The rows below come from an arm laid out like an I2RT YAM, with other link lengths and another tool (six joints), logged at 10 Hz.
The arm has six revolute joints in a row. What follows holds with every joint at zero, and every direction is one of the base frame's.
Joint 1 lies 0.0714 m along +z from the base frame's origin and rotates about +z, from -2.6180 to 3.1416 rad.
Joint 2 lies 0.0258 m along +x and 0.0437 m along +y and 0.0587 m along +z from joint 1 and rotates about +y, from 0.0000 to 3.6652 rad.
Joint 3 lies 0.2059 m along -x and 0.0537 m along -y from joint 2 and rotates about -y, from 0.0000 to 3.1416 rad.
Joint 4 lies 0.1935 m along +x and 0.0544 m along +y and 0.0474 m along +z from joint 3 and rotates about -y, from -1.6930 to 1.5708 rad.
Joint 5 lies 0.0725 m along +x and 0.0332 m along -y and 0.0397 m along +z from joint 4 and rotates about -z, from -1.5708 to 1.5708 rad.
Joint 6 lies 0.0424 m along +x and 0.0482 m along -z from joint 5 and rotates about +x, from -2.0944 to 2.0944 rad.
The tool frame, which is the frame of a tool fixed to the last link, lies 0.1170 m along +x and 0.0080 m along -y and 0.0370 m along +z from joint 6; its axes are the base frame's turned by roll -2.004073, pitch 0.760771 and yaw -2.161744 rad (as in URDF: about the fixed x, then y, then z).
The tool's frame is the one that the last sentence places.
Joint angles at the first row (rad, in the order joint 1, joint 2, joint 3, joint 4, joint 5, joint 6):
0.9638, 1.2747, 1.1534, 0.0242, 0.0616, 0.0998
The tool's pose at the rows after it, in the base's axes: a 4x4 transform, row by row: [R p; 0 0 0 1], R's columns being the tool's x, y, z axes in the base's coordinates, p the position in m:
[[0.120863 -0.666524 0.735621 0.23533], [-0.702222 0.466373 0.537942 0.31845], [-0.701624 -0.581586 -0.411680 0.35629], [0 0 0 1]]
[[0.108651 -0.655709 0.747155 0.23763], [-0.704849 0.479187 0.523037 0.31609], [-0.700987 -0.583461 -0.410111 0.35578], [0 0 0 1]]
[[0.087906 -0.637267 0.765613 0.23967], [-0.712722 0.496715 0.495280 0.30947], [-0.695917 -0.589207 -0.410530 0.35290], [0 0 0 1]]
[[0.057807 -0.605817 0.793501 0.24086], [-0.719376 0.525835 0.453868 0.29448], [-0.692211 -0.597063 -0.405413 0.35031], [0 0 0 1]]
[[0.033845 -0.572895 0.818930 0.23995], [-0.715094 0.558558 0.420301 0.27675], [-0.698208 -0.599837 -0.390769 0.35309], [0 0 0 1]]
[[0.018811 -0.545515 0.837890 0.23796], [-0.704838 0.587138 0.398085 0.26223], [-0.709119 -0.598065 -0.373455 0.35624], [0 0 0 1]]
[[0.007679 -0.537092 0.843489 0.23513], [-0.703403 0.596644 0.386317 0.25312], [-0.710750 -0.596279 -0.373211 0.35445], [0 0 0 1]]
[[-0.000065 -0.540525 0.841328 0.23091], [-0.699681 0.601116 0.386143 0.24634], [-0.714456 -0.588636 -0.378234 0.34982], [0 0 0 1]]
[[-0.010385 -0.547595 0.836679 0.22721], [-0.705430 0.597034 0.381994 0.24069], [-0.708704 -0.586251 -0.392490 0.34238], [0 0 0 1]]
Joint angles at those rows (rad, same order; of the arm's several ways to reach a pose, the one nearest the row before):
0.9638, 1.2747, 1.1526, 0.0282, 0.0704, 0.1001
0.9634, 1.2735, 1.1478, 0.0329, 0.0900, 0.0996
0.9621, 1.2557, 1.1235, 0.0365, 0.1223, 0.0957
0.9545, 1.2046, 1.0730, 0.0385, 0.1663, 0.0898
0.9430, 1.1383, 1.0289, 0.0320, 0.2014, 0.0874
0.9347, 1.0804, 0.9900, 0.0334, 0.2272, 0.0879
0.9306, 1.0363, 0.9586, 0.0215, 0.2380, 0.0906
0.9306, 0.9925, 0.9197, 0.0134, 0.2400, 0.1009
0.9302, 0.9531, 0.8842, -0.0065, 0.2404, 0.1069

